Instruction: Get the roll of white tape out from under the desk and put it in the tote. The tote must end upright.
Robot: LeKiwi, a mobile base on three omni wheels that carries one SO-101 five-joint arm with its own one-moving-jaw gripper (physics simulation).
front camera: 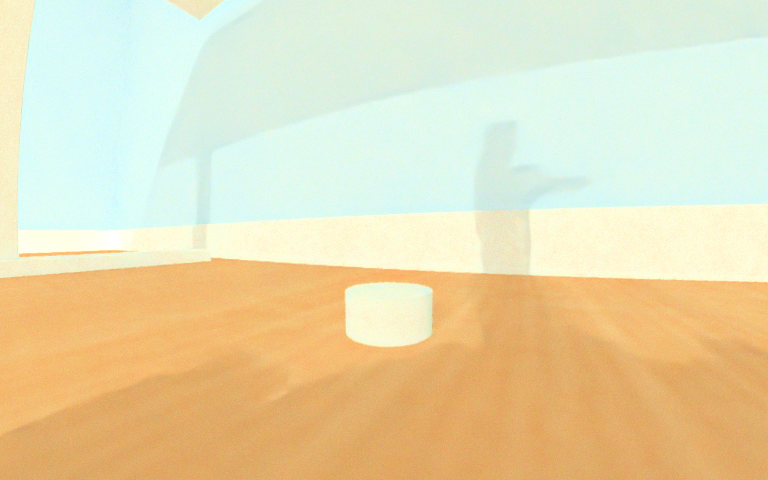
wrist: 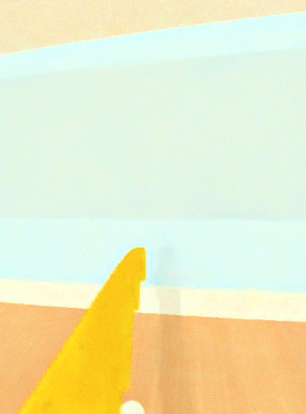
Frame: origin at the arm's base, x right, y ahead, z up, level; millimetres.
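Where they show: end effector, tool point: (wrist: 145, 259).
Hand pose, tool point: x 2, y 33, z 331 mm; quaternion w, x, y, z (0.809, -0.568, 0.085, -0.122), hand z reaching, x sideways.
Each offset is from my tool point to the top centre of the thing. "spot": to the spot under its first point.
The roll of white tape @[dx -6, dy +171, dz -396 mm] (front camera: 388, 315) lies flat on the floor, a little left of the middle in the front view. Part of a small white shape, apparently the tape (wrist: 133, 407), shows at the bottom edge of the wrist view, beside the jaw. My gripper (wrist: 141, 265) is fully open: one notched yellow jaw shows, and the moving jaw is out of the picture. The jaw tip is above the floor, with the wall behind it. The desk (front camera: 10, 124) (wrist: 125, 20) shows as a leg at the left in the front view and as its underside in the wrist view. The tote does not show.
The desk's low foot bar @[spot: dx -499, dy +409, dz -410 mm] (front camera: 113, 263) runs along the floor at the left. A pale blue wall (front camera: 651, 130) (wrist: 50, 250) with a cream baseboard (front camera: 623, 243) (wrist: 50, 295) stands behind the tape. Shadows of the desk and the arm fall on the wall.
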